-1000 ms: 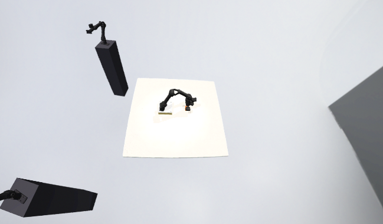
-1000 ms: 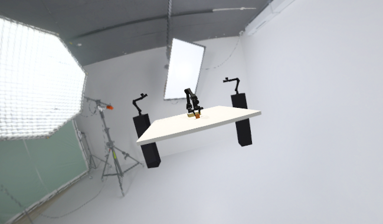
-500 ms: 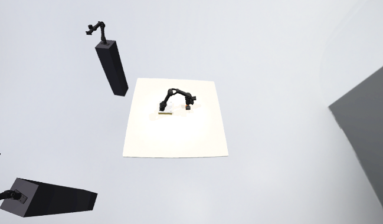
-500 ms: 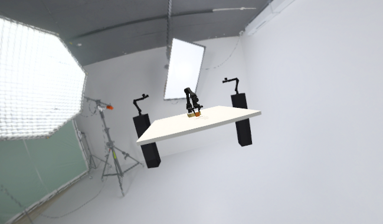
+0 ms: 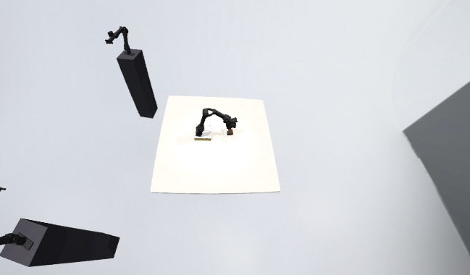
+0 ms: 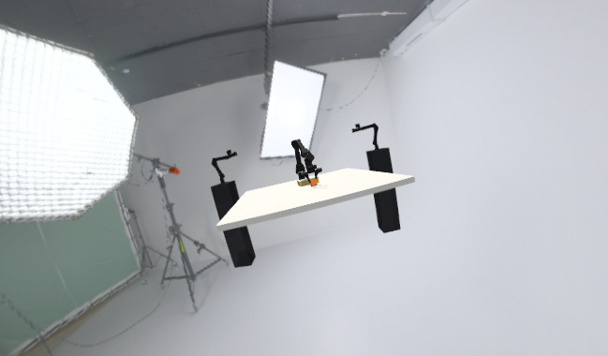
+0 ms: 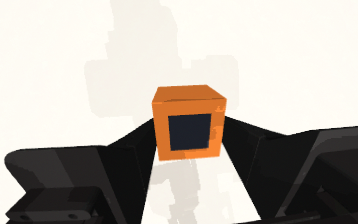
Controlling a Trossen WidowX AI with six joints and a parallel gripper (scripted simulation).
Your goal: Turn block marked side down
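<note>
Now: gripper tip 1 cm below the orange block.
</note>
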